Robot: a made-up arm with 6 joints. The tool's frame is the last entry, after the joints.
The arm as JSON. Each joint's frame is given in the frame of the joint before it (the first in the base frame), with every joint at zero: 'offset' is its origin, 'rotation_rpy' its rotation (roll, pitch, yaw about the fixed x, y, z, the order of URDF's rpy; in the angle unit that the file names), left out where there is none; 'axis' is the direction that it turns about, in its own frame. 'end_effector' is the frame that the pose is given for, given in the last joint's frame.
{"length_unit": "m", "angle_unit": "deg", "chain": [
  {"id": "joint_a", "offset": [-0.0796, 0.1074, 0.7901], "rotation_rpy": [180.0, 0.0, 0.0], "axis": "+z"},
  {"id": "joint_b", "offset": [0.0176, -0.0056, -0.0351], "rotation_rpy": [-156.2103, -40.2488, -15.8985], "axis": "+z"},
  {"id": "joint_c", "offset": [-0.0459, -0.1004, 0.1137], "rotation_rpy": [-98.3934, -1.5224, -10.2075], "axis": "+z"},
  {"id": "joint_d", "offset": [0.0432, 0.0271, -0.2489], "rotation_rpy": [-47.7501, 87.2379, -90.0], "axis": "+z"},
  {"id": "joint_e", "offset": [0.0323, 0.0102, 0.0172], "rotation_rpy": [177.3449, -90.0, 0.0], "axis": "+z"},
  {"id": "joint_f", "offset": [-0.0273, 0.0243, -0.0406], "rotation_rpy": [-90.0, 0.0, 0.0], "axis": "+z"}
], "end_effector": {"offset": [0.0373, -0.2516, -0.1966], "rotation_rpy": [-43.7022, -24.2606, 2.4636]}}
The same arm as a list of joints. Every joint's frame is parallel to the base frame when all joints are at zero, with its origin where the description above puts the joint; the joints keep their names.
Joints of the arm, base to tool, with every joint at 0 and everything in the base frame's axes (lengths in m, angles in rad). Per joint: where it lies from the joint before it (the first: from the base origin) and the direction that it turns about. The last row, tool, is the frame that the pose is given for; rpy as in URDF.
joint_a: xyz -0.0796 0.1074 0.7901 axis -z
joint_b: xyz 0.0176 0.0056 0.0351 axis 0.679095 -0.225998 0.698395
joint_c: xyz 0.0435 -0.1308 0.0782 axis 0.0324 0.996114 0.081901
joint_d: xyz 0.0057 -0.2444 -0.0694 axis +x
joint_e: xyz 0.0172 -0.0318 -0.0117 axis -y
joint_f: xyz -0.0273 0.0406 0.0243 axis +z
tool: xyz 0.0373 -0.2516 -0.1966 rpy -0.7627 -0.4234 0.043

